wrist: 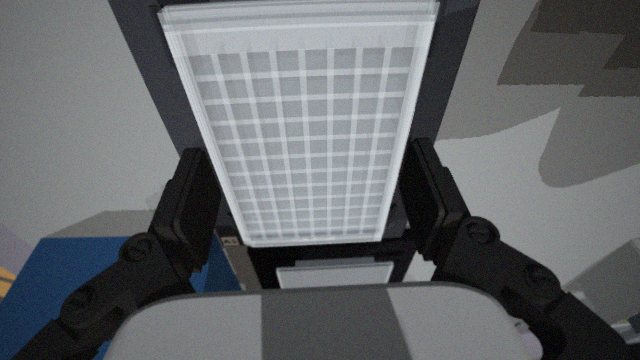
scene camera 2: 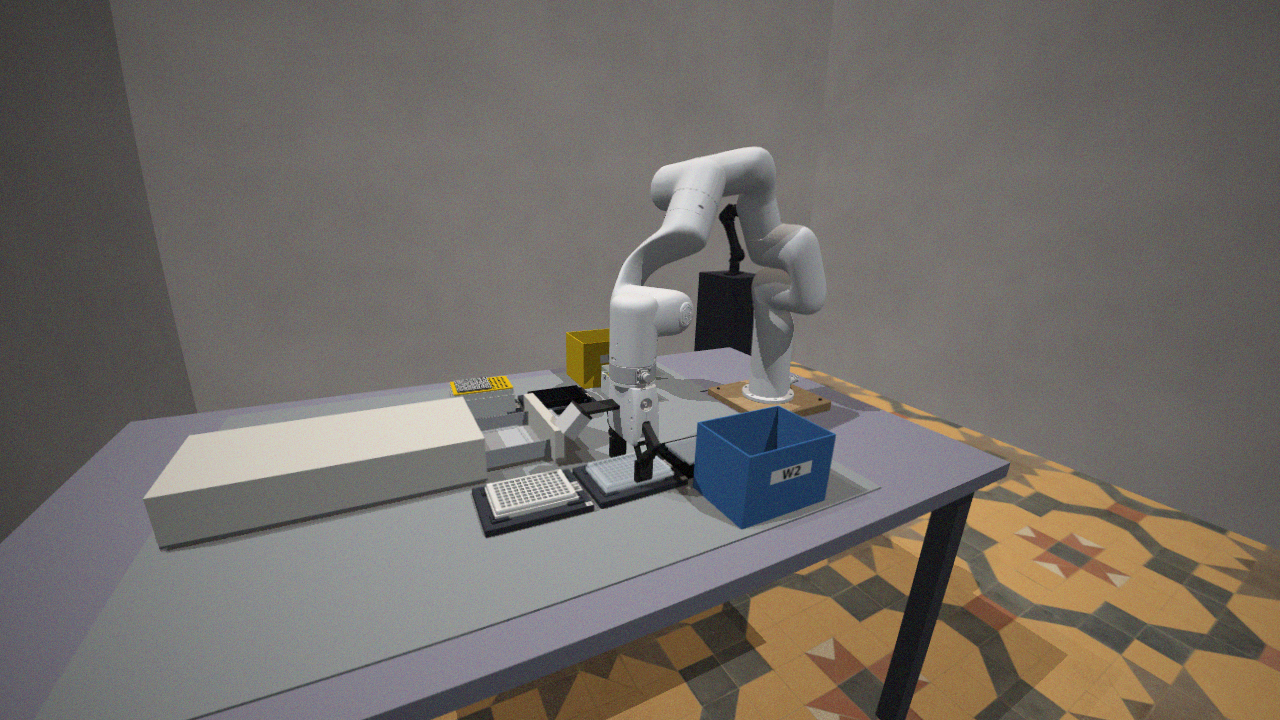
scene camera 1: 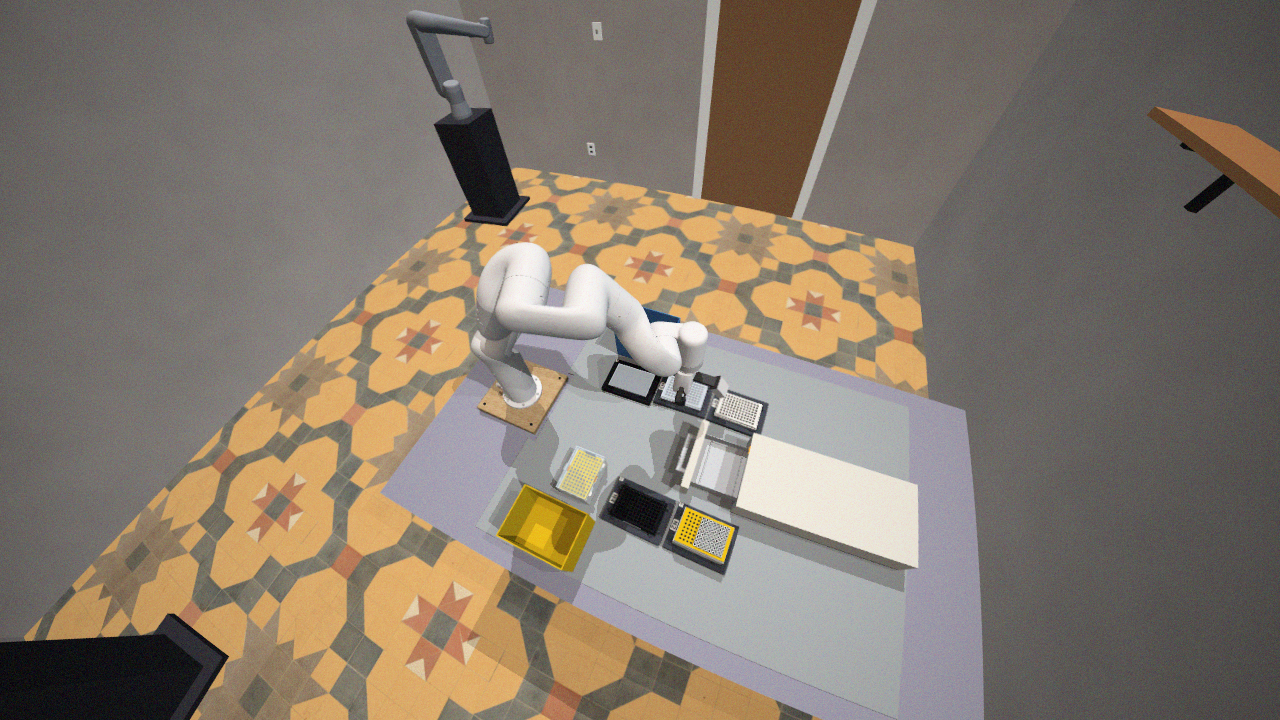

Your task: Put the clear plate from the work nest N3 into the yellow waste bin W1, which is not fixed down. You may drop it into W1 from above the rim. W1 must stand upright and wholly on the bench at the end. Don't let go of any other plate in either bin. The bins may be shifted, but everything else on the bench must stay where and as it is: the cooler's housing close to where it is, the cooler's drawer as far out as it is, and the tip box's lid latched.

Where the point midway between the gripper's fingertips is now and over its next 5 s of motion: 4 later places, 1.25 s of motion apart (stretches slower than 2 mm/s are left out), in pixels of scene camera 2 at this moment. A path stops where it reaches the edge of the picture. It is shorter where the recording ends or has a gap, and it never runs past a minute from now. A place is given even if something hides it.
My gripper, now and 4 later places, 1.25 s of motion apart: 629, 467; 629, 461; 630, 446; 631, 416; 630, 396
